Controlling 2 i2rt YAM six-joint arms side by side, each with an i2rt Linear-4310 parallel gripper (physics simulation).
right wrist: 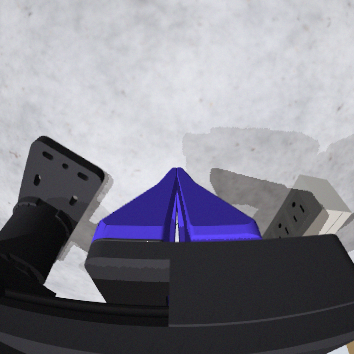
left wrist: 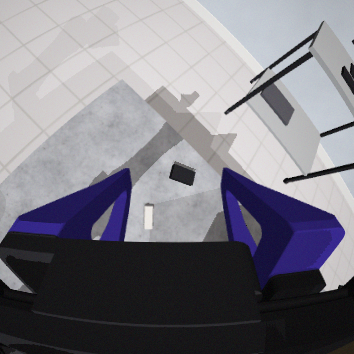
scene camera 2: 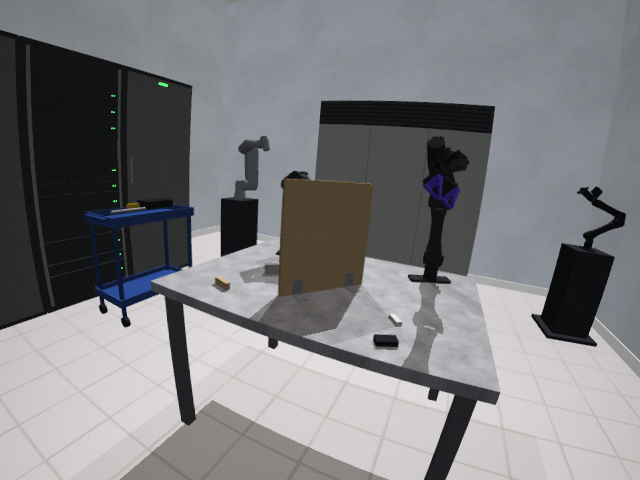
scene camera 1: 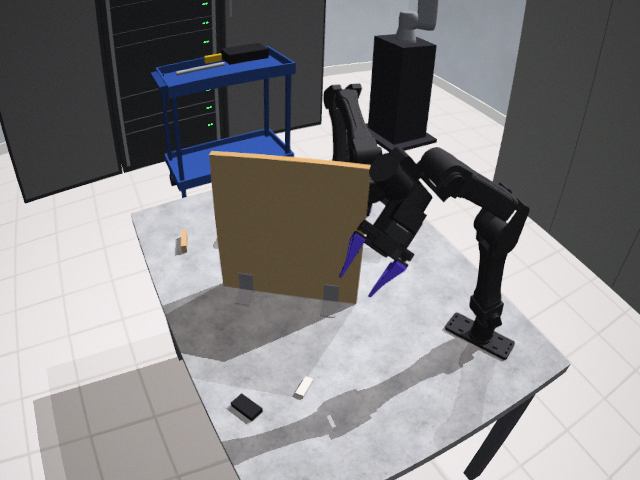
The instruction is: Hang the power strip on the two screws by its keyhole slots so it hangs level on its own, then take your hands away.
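Places are measured from the left arm's base along level axes (x right, y ahead, z up), in centimetres.
Where they show: left gripper, between the fingertips: (left wrist: pixel 175 176) (scene camera 2: pixel 445 204) (scene camera 1: pixel 354 287); right gripper, between the fingertips: (right wrist: pixel 176 175); left arm's base, origin of its link: (scene camera 2: pixel 429 279) (scene camera 1: pixel 480 337); right arm's base, origin of its link: (right wrist: pixel 47 213).
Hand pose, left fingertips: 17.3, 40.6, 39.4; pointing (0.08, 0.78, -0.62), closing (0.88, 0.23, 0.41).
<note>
Each offset is from my left fingertips to the centre of the thing, as dx, dy, dz.
The power strip @[+44.7, -38.5, -37.1] (right wrist: pixel 305 215) lies on the table at the lower right of the right wrist view, partly hidden by the gripper body; its pale end @[+55.3, -34.4, -37.1] (scene camera 2: pixel 271 268) shows left of the board in scene camera 2. The upright tan board @[+33.6, -22.1, -18.4] (scene camera 1: pixel 289 222) (scene camera 2: pixel 325 232) shows its back; no screws or keyhole slots show. My left gripper (scene camera 1: pixel 355 286) (scene camera 2: pixel 440 196) (left wrist: pixel 175 176) is open and empty, raised beside the board's right edge in scene camera 1. My right gripper (right wrist: pixel 176 175) is shut and empty, above the table to the left of the strip. The board hides it in both scene views.
A tan block @[+72.2, -16.9, -38.0] (scene camera 1: pixel 184 240) (scene camera 2: pixel 222 282), a white block @[+10.1, +0.5, -38.8] (scene camera 1: pixel 303 387) (scene camera 2: pixel 394 319) (left wrist: pixel 148 216) and a black block @[+16.2, +13.8, -38.6] (scene camera 1: pixel 246 406) (scene camera 2: pixel 385 341) (left wrist: pixel 182 173) lie on the table. Two brackets hold the board's foot. An arm's base plate (right wrist: pixel 65 165) is at left in the right wrist view.
</note>
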